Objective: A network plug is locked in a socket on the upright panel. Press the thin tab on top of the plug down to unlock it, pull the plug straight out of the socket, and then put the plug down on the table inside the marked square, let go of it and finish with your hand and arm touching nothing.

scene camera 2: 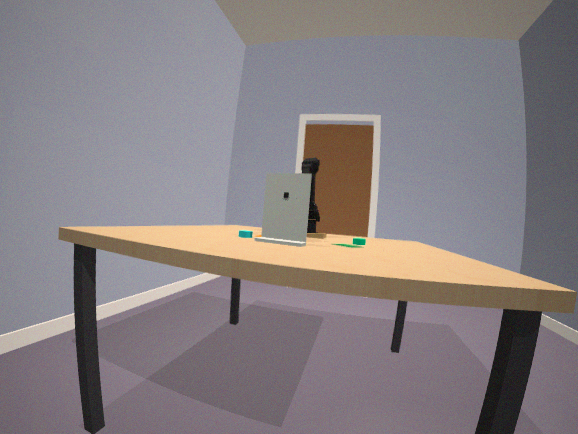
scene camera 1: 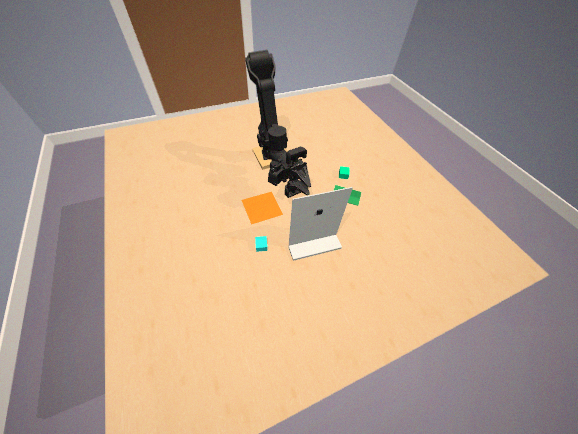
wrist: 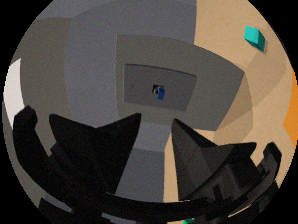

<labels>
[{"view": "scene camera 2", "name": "grey upright panel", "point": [287,195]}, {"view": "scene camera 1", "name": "my gripper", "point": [309,190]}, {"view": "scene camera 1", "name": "grey upright panel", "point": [315,219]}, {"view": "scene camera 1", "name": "orange marked square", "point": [262,207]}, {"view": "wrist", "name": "my gripper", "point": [156,120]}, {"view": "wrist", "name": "grey upright panel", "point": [200,86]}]
</labels>
